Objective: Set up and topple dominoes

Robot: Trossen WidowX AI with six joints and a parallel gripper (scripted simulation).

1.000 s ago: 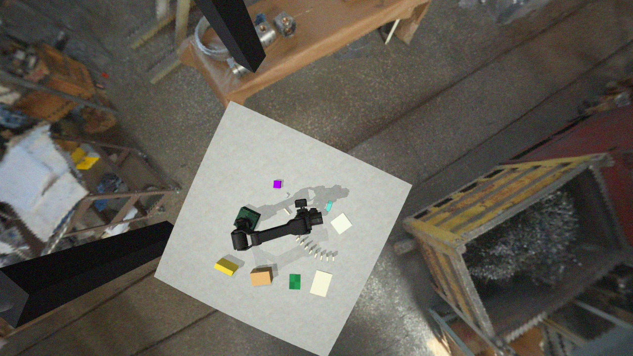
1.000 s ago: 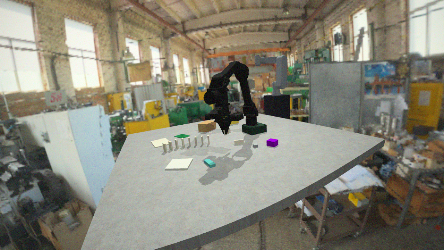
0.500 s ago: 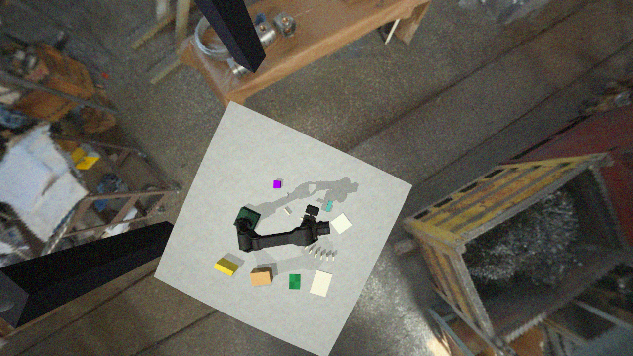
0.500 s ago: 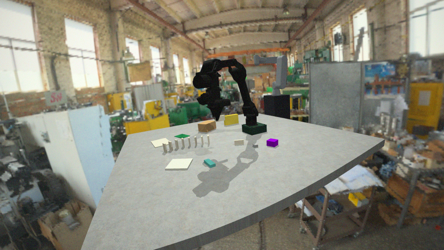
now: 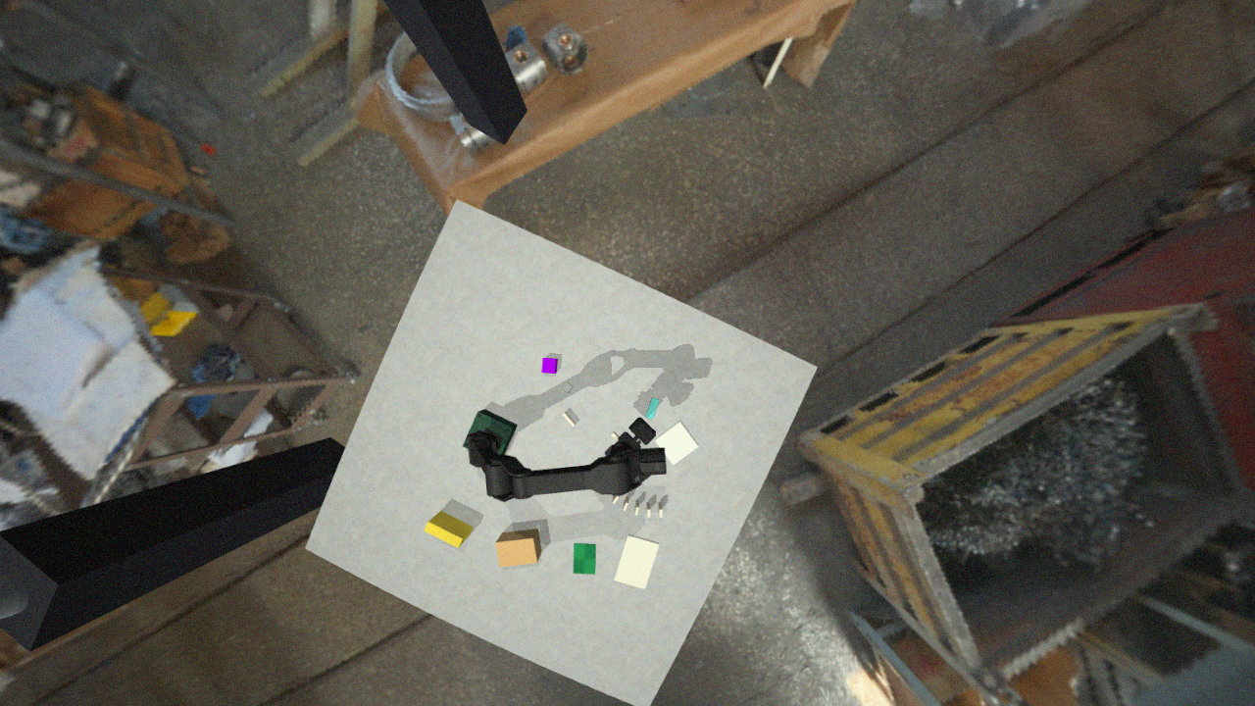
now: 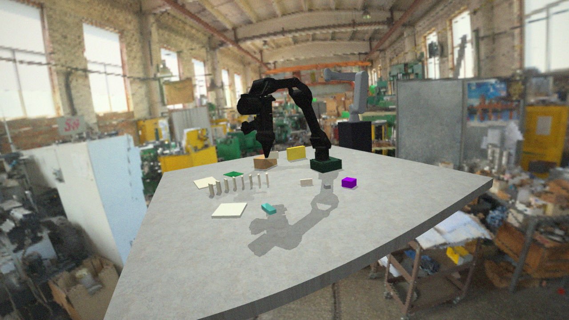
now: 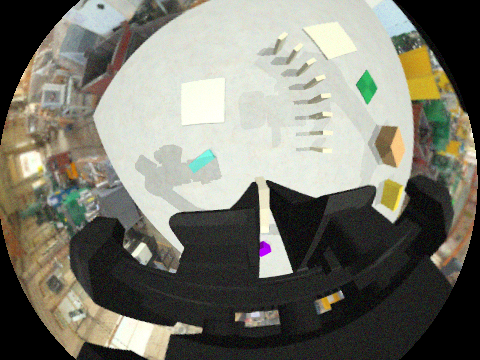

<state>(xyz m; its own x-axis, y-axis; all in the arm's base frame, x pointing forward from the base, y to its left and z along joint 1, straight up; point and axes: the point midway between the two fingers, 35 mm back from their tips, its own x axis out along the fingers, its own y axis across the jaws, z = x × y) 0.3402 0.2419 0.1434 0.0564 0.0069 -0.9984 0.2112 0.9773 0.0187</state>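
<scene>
My gripper tip is now 15 cm above the teal block, 11 cm to the right of it and 4 cm short of it. The rest, counted from my gripper tip: white tile: 16 cm ahead, 15 cm below, 5 cm to the left; grey cube: 23 cm behind, 15 cm below, 2 cm to the left; purple cube: 31 cm behind, 14 cm below, 5 cm to the left.
</scene>
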